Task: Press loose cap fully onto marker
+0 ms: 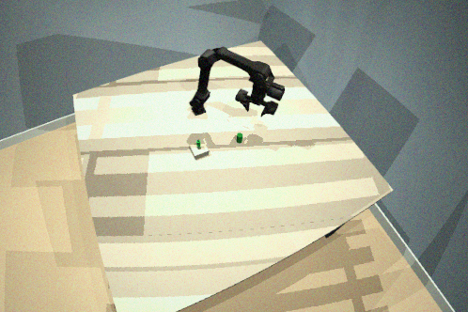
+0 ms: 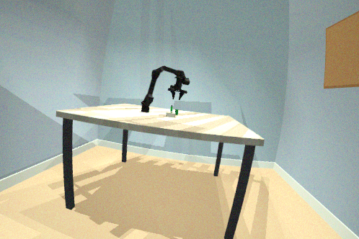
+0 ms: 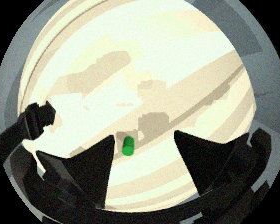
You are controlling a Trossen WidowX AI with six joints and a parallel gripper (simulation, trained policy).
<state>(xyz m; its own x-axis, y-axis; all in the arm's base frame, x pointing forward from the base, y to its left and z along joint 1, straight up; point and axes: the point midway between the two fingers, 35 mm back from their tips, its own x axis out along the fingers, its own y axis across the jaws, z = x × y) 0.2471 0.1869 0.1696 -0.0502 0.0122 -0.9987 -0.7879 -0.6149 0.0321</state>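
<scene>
Right now my gripper tip is 30 mm short of the green cap, 80 mm to the left of it and 110 mm above it. Also, from my gripper tip: pale holder block (280 mm to the right, 120 mm below).
</scene>
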